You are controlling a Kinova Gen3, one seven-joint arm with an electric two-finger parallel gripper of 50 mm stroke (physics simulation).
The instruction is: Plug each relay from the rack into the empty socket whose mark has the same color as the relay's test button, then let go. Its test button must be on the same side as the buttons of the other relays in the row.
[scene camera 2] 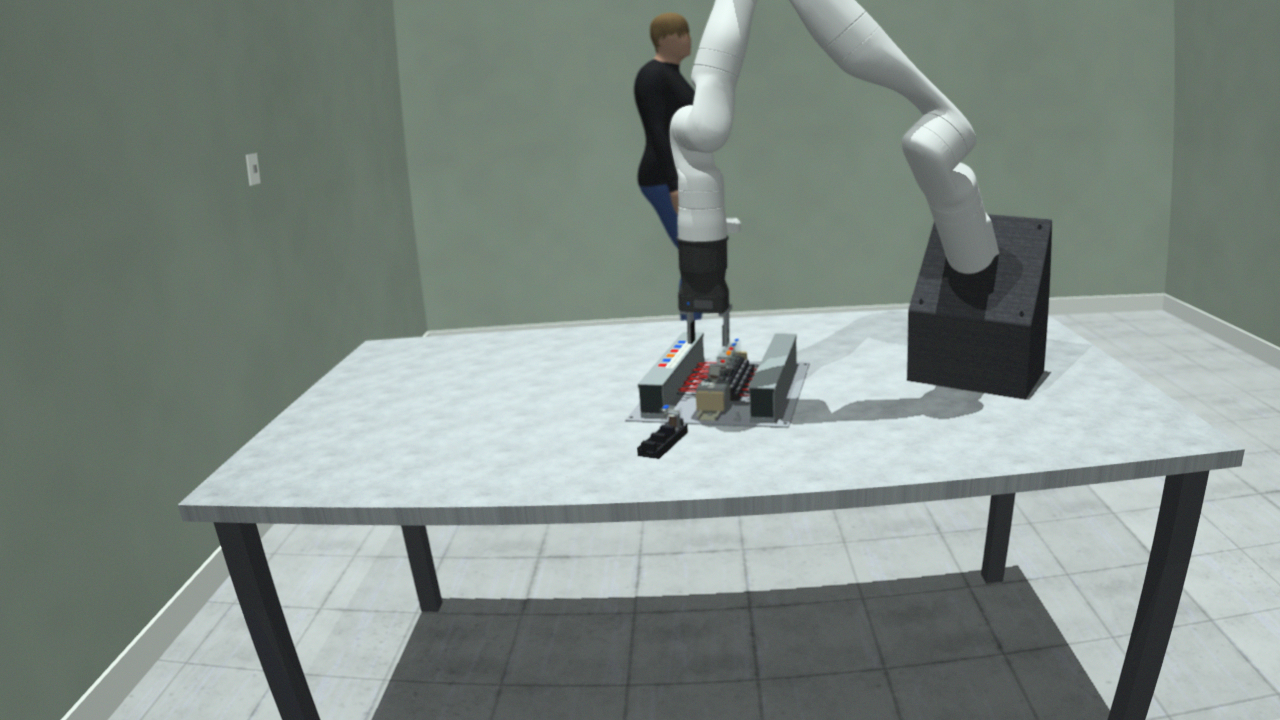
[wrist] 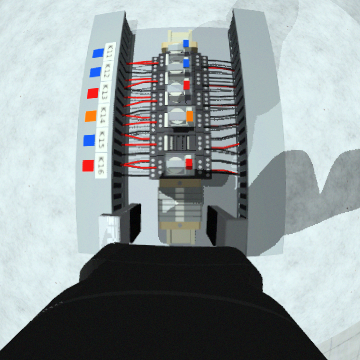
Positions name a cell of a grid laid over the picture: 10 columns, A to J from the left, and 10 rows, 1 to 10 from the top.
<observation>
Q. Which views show my gripper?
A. Scene camera 2 and the wrist view: all of them.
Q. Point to a panel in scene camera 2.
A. F6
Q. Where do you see a black rack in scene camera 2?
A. F7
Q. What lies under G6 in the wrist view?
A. A panel.
</observation>
